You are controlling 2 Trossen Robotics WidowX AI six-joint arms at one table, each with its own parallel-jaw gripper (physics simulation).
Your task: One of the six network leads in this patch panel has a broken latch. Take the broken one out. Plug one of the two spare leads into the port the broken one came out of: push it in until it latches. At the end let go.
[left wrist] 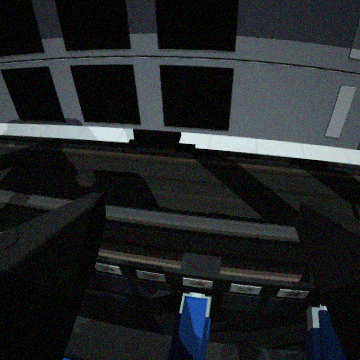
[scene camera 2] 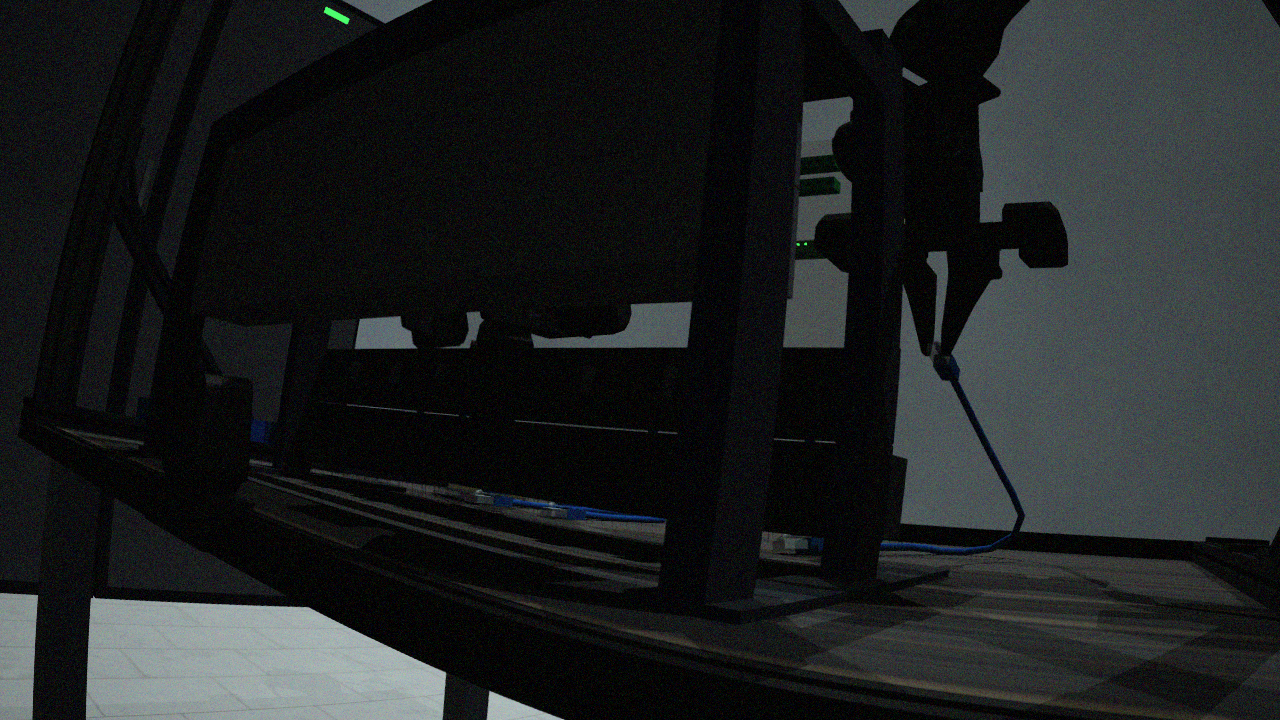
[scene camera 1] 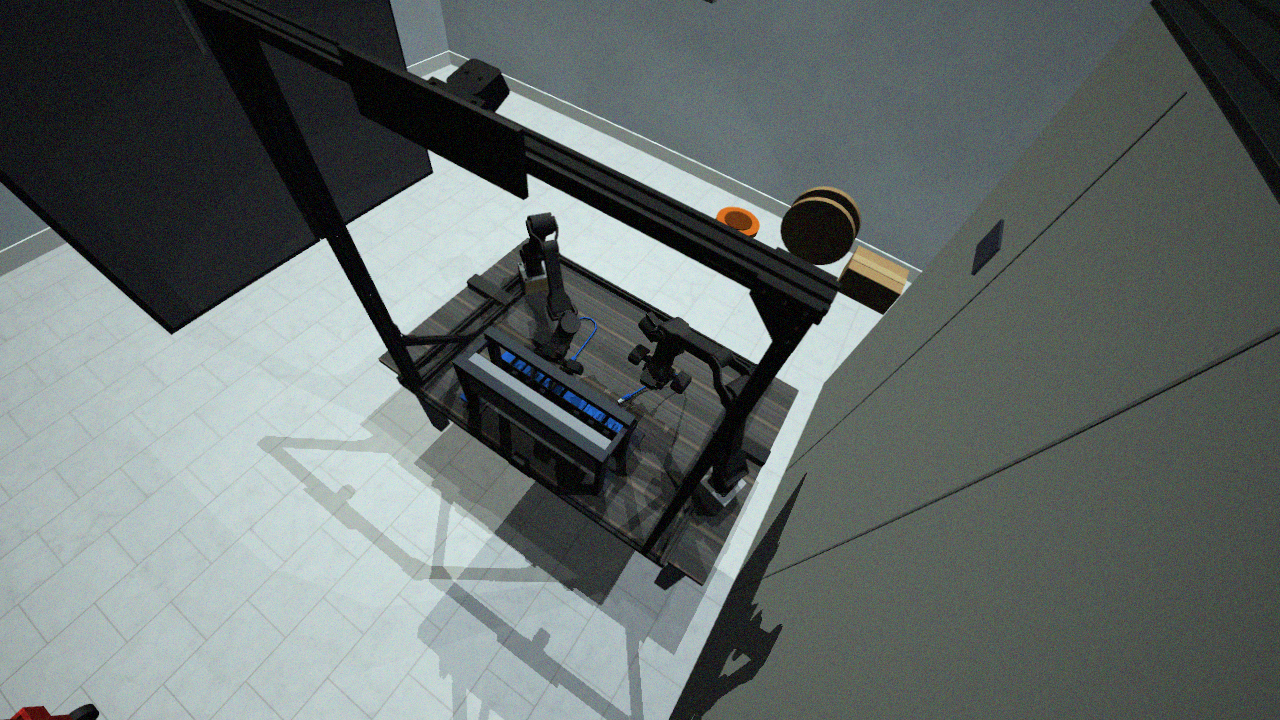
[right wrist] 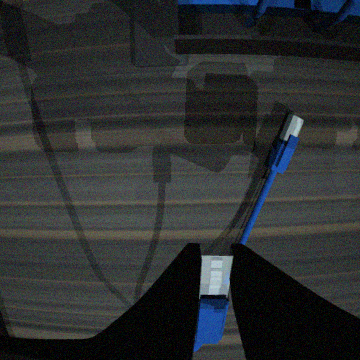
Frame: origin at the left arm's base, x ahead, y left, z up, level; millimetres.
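Where they show: left gripper, fingertip midpoint: (left wrist: 204, 210) (scene camera 2: 440, 315) (scene camera 1: 541, 385); right gripper, fingertip midpoint: (scene camera 2: 935, 354) (right wrist: 213, 254); left arm's base, origin of the base link: (scene camera 1: 534, 269); right arm's base, origin of the base link: (scene camera 1: 722, 481).
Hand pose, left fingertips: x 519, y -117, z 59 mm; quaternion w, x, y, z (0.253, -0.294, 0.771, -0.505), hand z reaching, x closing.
Things, the pixels of their top centre, and the offset from my left fingertips. "*": a spot on its surface instead. Level surfaces: height alone.
- patch panel, middle of its top: (scene camera 2: 525, 106) (scene camera 1: 553, 376) dz +134, dx +59, dy +24 mm
- blue lead plug, surface spot: (left wrist: 196, 320) * dz -33, dx -16, dy +20 mm
- blue plug, surface spot: (left wrist: 324, 330) * dz -33, dx -55, dy -9 mm
- spare lead, surface spot: (right wrist: 215, 280) (scene camera 2: 938, 342) * dz +24, dx +105, dy +320 mm
- table, its level: dz -128 mm
- blue cable, surface spot: (scene camera 1: 593, 331) * dz -123, dx -231, dy +250 mm
The patch panel (scene camera 1: 535, 394) (scene camera 2: 447, 179) stands on the table. In the left wrist view, a row of metal-edged ports (left wrist: 245, 289) shows. My left gripper (left wrist: 204, 210) is open, its fingers wide on either side of a blue lead plug (left wrist: 196, 320); another blue plug (left wrist: 324, 330) shows near the right-hand finger. I cannot tell which latch is broken. My right gripper (right wrist: 213, 254) (scene camera 2: 936, 347) is shut on a spare lead (right wrist: 215, 280) (scene camera 2: 948, 367), held above the table in front of the panel, clear tip forward. Its cable hangs down to the table.
A blue plug (right wrist: 284, 154) lies on the table (right wrist: 100, 215) beyond the right fingers. Another blue cable (scene camera 1: 588, 329) curves on the table beside the left arm. More blue plugs (scene camera 2: 563, 512) lie low behind the panel's post. The dark gantry frame (scene camera 1: 626, 192) spans above.
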